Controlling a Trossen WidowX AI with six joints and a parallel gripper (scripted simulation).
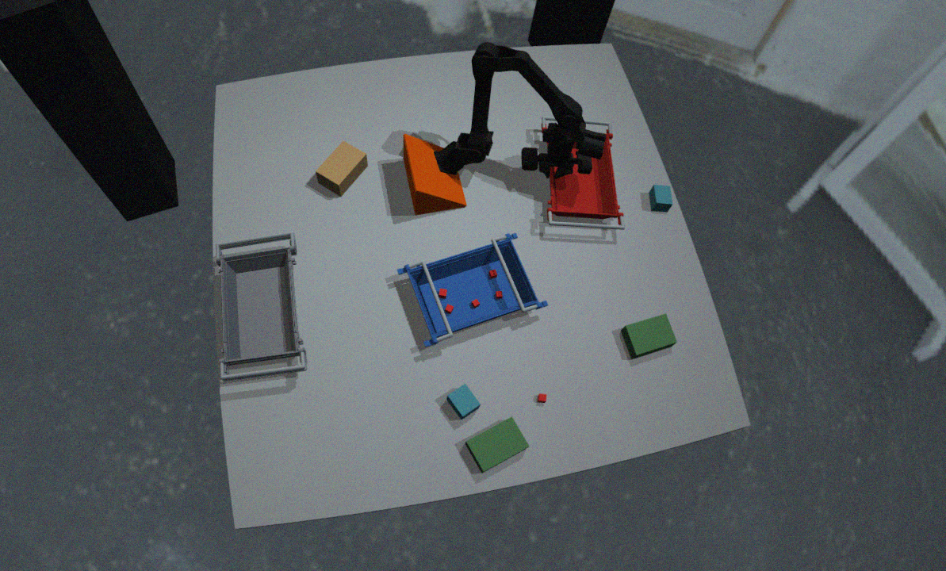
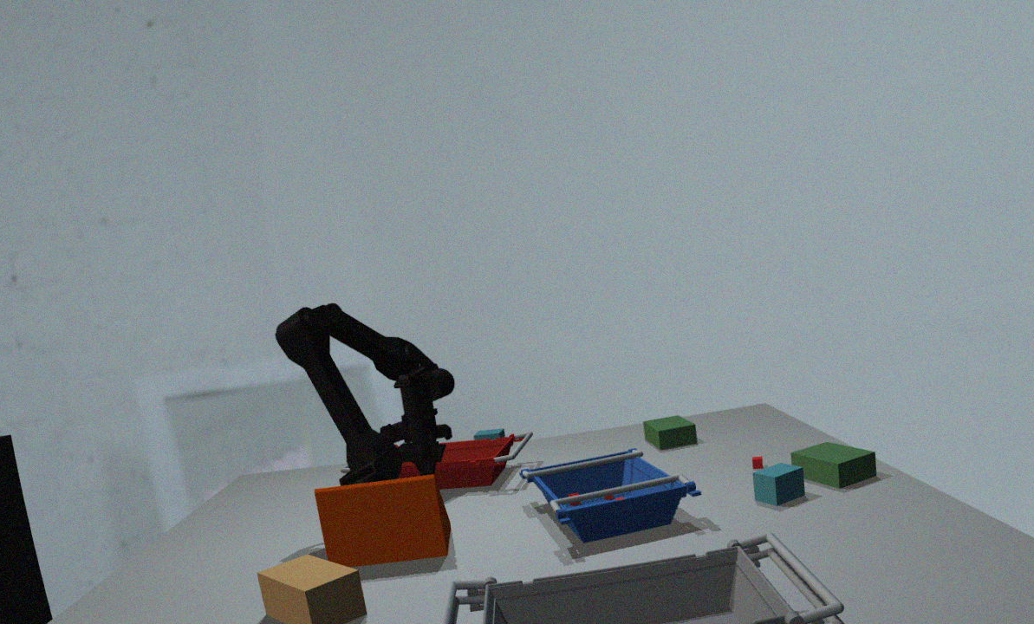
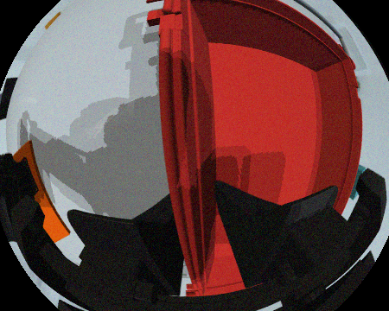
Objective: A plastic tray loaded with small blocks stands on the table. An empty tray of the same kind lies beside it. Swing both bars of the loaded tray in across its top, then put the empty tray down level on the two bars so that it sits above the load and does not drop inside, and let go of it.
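Right now my gripper tip is 3 cm short of the red tray, 7 cm to the right of it and 3 cm below it. Also, from my gripper tip: red cube: 57 cm ahead, 24 cm to the right; then tan block: 17 cm behind, 55 cm to the right, 2 cm above.
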